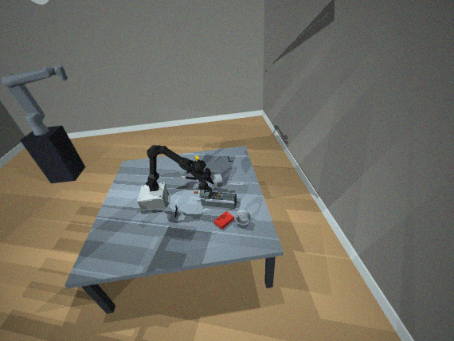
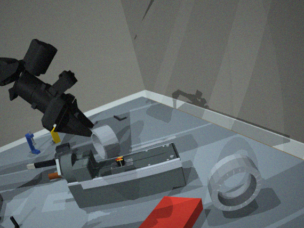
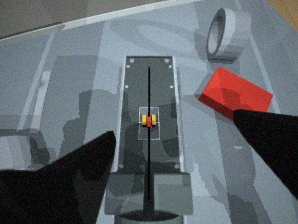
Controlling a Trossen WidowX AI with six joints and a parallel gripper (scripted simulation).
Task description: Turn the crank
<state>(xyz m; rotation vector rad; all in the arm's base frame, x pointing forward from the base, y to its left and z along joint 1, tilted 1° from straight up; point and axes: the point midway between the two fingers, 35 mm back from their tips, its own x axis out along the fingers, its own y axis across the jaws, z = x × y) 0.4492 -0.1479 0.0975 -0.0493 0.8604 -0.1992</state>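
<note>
The brown handle is 13 cm behind my gripper tip, 10 cm below it and 8 cm to the left of it. The rest, counted from my gripper tip: yellow block: 61 cm to the left, 14 cm below, 14 cm behind; blue clamp: 56 cm to the left, 26 cm behind, 12 cm below; red pointer: 9 cm below, 3 cm ahead, 1 cm to the left.
</note>
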